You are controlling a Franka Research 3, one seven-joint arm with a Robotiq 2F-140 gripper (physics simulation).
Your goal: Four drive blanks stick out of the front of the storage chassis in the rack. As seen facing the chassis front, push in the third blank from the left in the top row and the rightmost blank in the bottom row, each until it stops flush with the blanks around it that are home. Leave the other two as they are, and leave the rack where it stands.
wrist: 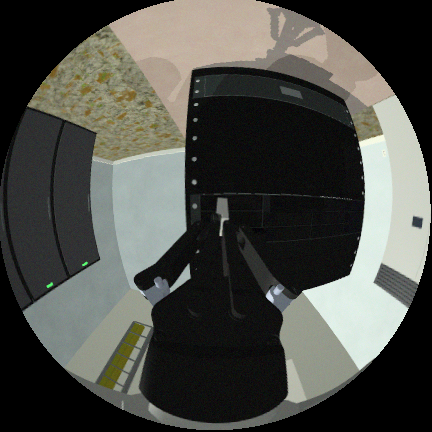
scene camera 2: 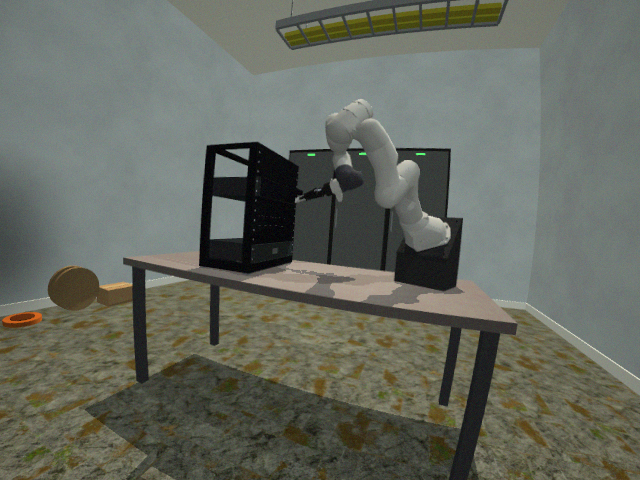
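Note:
The black rack [scene camera 2: 251, 180] [wrist: 190, 130] stands upright on the table. In the wrist view, which shows the rack upside down, the storage chassis [wrist: 320, 220] is a dark band with faint blank outlines. My gripper [scene camera 2: 299, 198] [wrist: 221, 205] is shut and empty, its pale fingertips at the chassis front near its right end as seen facing it, at about the bottom row. Contact cannot be told. A blank edge [wrist: 266, 204] shows beside the fingers. The fingers hide part of both rows; how far each blank sticks out is too dark to tell.
The table [scene camera 2: 361, 304] [wrist: 150, 45] carries the rack and the black arm base [scene camera 2: 426, 268]. A lighter panel [scene camera 2: 271, 251] [wrist: 250, 86] sits low in the rack. Dark cabinets [scene camera 2: 356, 227] [wrist: 37, 200] stand behind. A ceiling lamp [scene camera 2: 392, 20] hangs above.

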